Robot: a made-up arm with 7 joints. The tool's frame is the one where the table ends. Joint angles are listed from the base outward.
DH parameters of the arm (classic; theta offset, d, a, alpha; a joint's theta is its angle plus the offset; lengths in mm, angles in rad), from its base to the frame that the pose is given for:
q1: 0 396 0 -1.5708
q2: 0 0 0 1.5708
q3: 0 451 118 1.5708
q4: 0 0 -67 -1.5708
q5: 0 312 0 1.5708
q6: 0 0 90 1.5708
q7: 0 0 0 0
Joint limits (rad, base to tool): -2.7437..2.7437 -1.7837..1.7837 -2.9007..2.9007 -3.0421..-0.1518 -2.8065..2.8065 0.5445..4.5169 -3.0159..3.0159
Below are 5 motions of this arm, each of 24 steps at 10 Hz.
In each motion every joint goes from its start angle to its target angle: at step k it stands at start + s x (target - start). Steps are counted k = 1, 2, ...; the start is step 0. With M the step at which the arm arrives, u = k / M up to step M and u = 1 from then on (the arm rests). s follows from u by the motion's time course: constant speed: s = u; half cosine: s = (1 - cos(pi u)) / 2; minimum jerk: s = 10 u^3 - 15 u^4 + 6 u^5.
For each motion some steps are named. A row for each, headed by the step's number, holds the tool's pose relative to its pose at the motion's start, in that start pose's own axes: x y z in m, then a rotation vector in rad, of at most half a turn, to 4 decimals.
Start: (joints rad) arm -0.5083 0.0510 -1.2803 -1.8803 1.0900 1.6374 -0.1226
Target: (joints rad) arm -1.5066 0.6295 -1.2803 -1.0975 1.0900 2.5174 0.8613
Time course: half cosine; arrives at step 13
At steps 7, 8, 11, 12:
7: 0.0021 -0.0213 -0.2130 -0.0671 1.1354 0.4893
8: -0.0012 -0.0206 -0.2441 -0.0380 1.3566 0.5537
11: -0.0033 -0.0041 -0.3006 0.0706 1.8194 0.6202
12: -0.0029 0.0010 -0.3083 0.0928 1.8873 0.6197

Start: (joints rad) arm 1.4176 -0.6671 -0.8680 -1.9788 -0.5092 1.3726 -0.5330
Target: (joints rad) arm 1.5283 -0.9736 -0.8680 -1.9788 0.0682 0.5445 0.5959
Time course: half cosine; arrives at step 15
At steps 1, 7, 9, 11, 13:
1: -0.0010 0.0001 0.0008 0.0105 -0.0016 0.0096
7: -0.0391 -0.0034 0.0340 0.3791 -0.1792 0.3123
9: -0.0569 -0.0096 0.0487 0.4940 -0.3278 0.3989
11: -0.0733 -0.0162 0.0603 0.5494 -0.4764 0.4451
13: -0.0852 -0.0210 0.0675 0.5603 -0.5809 0.4621

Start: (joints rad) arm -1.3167 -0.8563 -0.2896 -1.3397 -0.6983 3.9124 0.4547
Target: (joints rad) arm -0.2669 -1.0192 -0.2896 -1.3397 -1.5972 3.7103 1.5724
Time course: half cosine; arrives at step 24
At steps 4, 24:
4: -0.0041 0.0132 -0.0061 0.0174 -0.0045 0.0959
24: -0.1807 0.1463 -0.1099 0.1881 -0.0612 1.3371

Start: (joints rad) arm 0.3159 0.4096 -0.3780 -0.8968 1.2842 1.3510 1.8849
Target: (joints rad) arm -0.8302 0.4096 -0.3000 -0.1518 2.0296 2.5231 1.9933
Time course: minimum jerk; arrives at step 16
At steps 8, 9, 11, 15, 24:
8: 0.0504 0.1818 -0.3329 0.9727 -0.5099 -0.1839
9: 0.0628 0.2484 -0.3795 1.1688 -0.6195 -0.2495
11: 0.0812 0.3715 -0.4293 1.4740 -0.8054 -0.3895
15: 0.0923 0.4755 -0.4417 1.6917 -0.9597 -0.5354
24: 0.0924 0.4767 -0.4417 1.6941 -0.9616 -0.5373

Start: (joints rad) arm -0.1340 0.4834 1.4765 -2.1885 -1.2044 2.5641 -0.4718
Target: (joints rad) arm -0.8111 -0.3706 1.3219 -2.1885 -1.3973 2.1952 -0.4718
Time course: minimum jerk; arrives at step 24
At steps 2, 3, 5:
2: -0.0007 0.0000 -0.0002 -0.0010 -0.0077 0.0003
3: -0.0023 0.0002 -0.0007 -0.0032 -0.0242 0.0010
5: -0.0094 0.0005 -0.0026 -0.0120 -0.0974 0.0041

